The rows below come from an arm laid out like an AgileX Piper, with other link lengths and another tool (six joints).
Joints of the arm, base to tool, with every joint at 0 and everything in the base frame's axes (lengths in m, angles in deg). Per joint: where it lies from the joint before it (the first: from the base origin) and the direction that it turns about. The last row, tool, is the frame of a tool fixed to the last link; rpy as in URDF.
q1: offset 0 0 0.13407 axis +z
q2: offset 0 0 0 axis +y
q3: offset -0.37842 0 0.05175 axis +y
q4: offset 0.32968 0 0.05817 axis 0.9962 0 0.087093
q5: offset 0 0 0 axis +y
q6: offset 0.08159 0 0.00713 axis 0.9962 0 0.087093
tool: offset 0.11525 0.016 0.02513 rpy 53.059 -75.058 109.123
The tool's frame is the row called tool.
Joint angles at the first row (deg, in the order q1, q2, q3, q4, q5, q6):
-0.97, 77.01, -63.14, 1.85, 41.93, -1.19
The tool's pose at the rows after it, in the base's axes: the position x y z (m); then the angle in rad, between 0 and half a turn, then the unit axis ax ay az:
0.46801 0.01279 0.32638 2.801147 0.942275 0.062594 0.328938
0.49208 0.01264 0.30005 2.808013 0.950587 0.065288 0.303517
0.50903 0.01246 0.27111 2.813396 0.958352 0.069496 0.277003
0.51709 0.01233 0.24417 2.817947 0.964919 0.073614 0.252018
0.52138 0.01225 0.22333 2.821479 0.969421 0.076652 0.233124
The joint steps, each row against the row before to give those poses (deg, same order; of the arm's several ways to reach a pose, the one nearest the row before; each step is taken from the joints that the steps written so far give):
0.00, 5.99, -3.19, 0.22, 0.00, 0.00
0.00, 5.23, -2.18, 0.14, 0.00, 0.12
0.00, 4.47, -1.30, 0.05, 0.00, 0.00
0.00, 3.22, -0.25, 0.00, 0.00, 0.00
0.00, 2.32, 0.00, 0.00, -0.08, 0.00

